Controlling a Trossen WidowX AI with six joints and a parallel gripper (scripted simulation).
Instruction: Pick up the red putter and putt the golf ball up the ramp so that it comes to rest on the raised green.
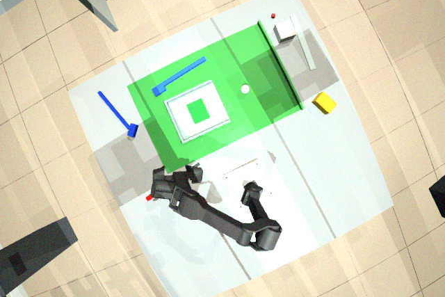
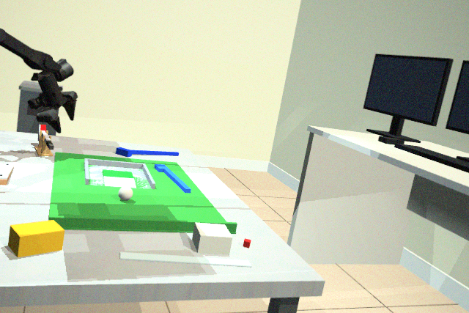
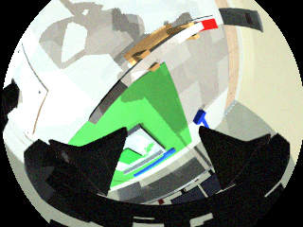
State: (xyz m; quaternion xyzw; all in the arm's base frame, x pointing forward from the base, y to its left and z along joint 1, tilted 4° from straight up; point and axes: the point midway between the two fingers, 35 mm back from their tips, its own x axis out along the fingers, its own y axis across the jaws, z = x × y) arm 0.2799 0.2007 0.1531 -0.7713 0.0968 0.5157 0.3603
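The red putter lies 60 mm behind my gripper tip, 70 mm to the left of it and 70 mm below it. The rest, counted from my gripper tip: white block (260 mm ahead, 770 mm to the right, 100 mm below); white golf ball (120 mm ahead, 440 mm to the right, 100 mm below); yellow block (140 mm behind, 740 mm to the right, 100 mm below).
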